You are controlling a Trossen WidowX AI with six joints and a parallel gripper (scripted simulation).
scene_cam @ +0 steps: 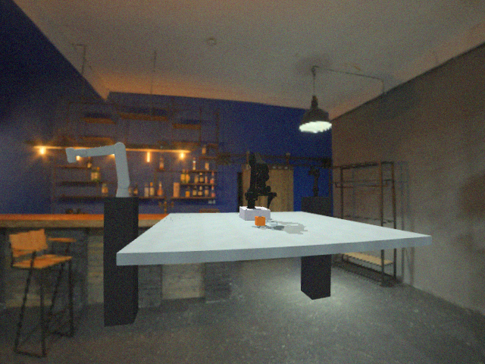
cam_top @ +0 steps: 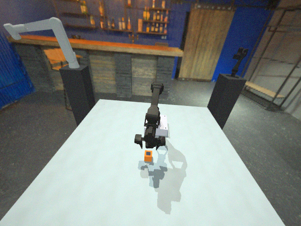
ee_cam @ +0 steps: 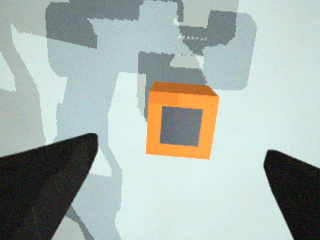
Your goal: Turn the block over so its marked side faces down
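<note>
My gripper tip is now 1 cm past the orange block and 6 cm above it.
</note>
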